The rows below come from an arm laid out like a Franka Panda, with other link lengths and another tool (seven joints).
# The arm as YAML. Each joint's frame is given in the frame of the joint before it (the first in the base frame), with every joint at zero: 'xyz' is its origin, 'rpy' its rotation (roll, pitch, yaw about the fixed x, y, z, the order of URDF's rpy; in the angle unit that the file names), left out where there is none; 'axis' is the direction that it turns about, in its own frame. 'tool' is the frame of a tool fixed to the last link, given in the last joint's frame.
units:
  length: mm
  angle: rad
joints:
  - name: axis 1
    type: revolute
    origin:
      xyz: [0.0, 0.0, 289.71]
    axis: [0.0, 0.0, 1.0]
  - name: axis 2
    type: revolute
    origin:
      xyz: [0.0, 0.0, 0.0]
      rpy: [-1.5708, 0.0, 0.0]
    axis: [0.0, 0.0, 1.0]
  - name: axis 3
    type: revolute
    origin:
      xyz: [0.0, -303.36, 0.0]
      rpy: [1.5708, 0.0, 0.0]
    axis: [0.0, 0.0, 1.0]
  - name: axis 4
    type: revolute
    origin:
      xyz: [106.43, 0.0, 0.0]
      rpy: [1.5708, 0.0, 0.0]
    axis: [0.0, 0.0, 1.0]
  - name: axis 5
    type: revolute
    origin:
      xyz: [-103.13, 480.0, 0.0]
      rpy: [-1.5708, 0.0, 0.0]
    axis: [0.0, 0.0, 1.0]
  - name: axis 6
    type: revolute
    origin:
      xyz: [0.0, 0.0, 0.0]
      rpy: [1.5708, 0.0, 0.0]
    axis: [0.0, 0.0, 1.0]
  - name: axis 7
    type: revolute
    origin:
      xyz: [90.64, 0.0, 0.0]
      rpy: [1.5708, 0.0, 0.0]
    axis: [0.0, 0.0, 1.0]
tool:
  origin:
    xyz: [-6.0, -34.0, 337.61]
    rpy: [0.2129, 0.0, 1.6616]
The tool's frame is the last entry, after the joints.
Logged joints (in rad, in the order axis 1, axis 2, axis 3, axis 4, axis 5, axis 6, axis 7), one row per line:
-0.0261 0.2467 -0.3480 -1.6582 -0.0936 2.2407 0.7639
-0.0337 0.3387 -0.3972 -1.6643 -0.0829 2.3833 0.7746
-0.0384 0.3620 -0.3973 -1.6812 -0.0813 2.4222 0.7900
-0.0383 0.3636 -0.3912 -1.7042 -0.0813 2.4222 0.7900
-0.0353 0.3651 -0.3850 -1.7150 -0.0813 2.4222 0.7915
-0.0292 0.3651 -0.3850 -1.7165 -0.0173 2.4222 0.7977
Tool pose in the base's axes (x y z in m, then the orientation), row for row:
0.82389 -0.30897 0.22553 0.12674 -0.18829 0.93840 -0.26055
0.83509 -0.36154 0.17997 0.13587 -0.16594 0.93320 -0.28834
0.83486 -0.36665 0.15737 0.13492 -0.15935 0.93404 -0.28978
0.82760 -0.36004 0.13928 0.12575 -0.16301 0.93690 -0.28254
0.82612 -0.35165 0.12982 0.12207 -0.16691 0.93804 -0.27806
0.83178 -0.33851 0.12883 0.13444 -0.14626 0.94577 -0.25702
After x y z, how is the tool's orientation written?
As a quaternion, w x y z.
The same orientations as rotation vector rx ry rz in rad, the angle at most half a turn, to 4 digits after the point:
-0.5481 2.7316 -0.7584
-0.4805 2.7024 -0.8350
-0.4617 2.7063 -0.8396
-0.4748 2.7288 -0.8229
-0.4872 2.7378 -0.8116
-0.4239 2.7410 -0.7449

